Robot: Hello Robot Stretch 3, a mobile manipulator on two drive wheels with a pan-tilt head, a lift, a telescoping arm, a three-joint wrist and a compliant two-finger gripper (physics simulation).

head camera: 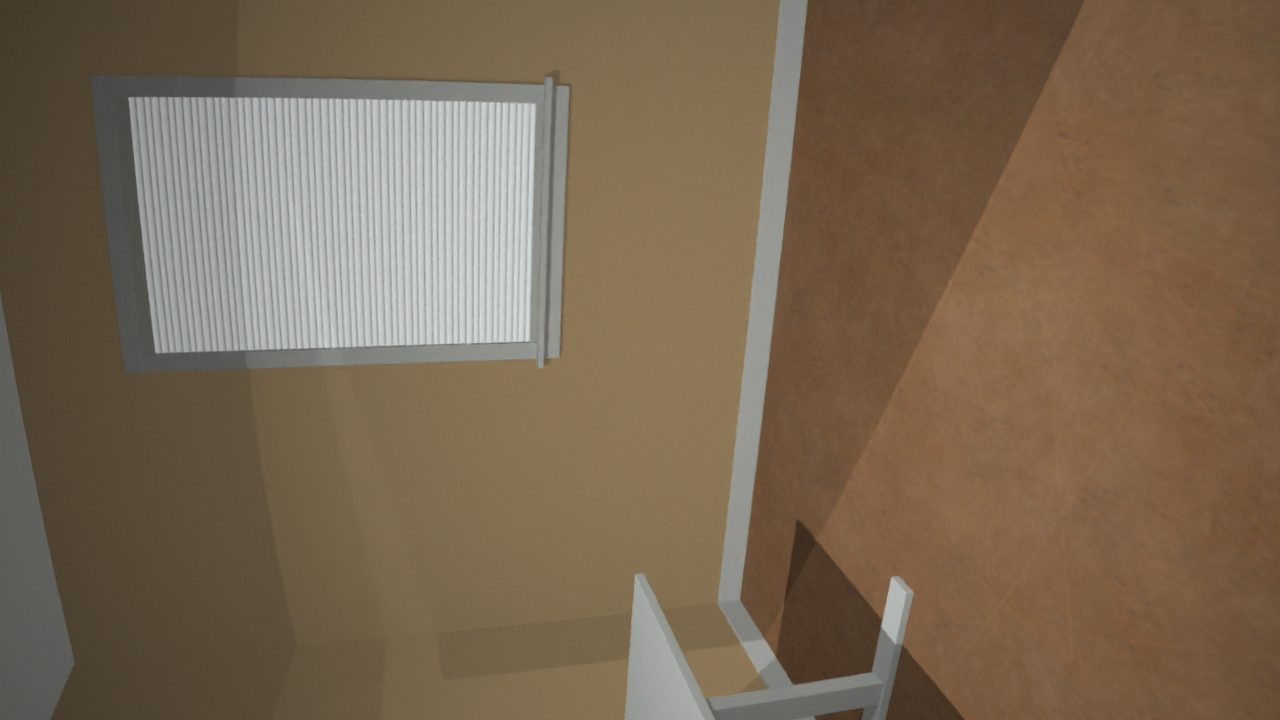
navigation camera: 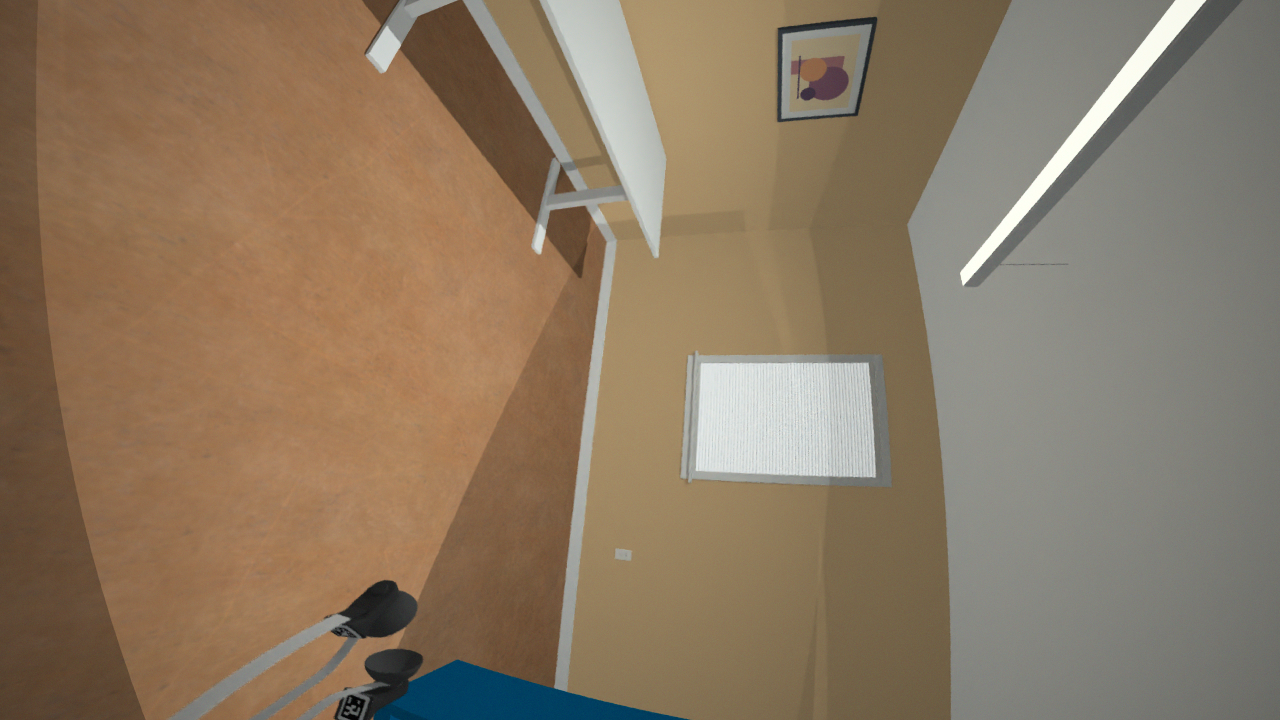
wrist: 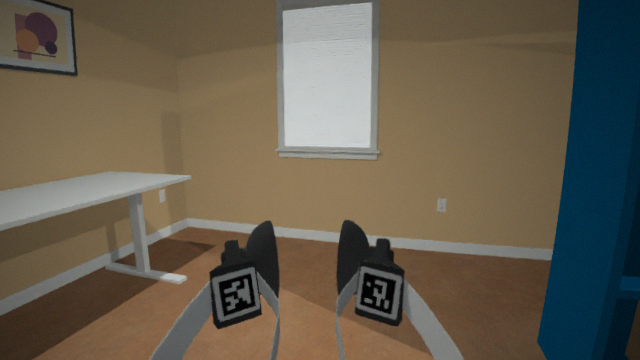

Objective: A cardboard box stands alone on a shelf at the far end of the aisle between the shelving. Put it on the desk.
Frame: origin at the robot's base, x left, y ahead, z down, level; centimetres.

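Seen in the pictures: gripper, between the fingertips: (navigation camera: pixel 410 623).
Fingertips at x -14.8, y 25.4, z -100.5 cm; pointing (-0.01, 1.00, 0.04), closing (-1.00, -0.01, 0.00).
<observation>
A point is followed by its place in that frame.
The white desk (head camera: pixel 662 662) {x 78.3, y 203.7, z -72.0 cm} (navigation camera: pixel 617 116) {x 106.9, y 155.6, z -72.0 cm} (wrist: pixel 95 190) stands against the wall. It shows at the bottom of the head camera view, at the top of the navigation camera view and at the left of the wrist view. Its visible top bears no objects. My gripper (navigation camera: pixel 386 635) {x -14.8, y 25.4, z -100.5 cm} (wrist: pixel 308 246) {x -14.8, y 25.4, z -100.5 cm} is open, with a gap between its two dark fingertips and no object between them. It is well apart from the desk. The cardboard box does not show in these views. Part of a blue shelf unit (navigation camera: pixel 501 698) {x -123.8, y 121.0, z -36.0 cm} (wrist: pixel 590 175) shows beside the gripper, on its right in the wrist view.
A window (head camera: pixel 340 223) {x -33.8, y 289.0, z -144.0 cm} (navigation camera: pixel 787 419) {x -34.1, y 288.8, z -145.7 cm} (wrist: pixel 327 75) is on the tan wall, with a wall outlet (navigation camera: pixel 622 554) {x -125.6, y 258.2, z -39.5 cm} (wrist: pixel 441 205) lower down. A framed picture (navigation camera: pixel 825 69) {x 151.8, y 205.3, z -164.9 cm} (wrist: pixel 37 37) hangs above the desk. Brown floor (head camera: pixel 1074 358) {x 8.2, y 151.3, z 0.0 cm} (navigation camera: pixel 295 313) {x 19.2, y 77.3, z 0.0 cm} lies between the robot and the desk.
</observation>
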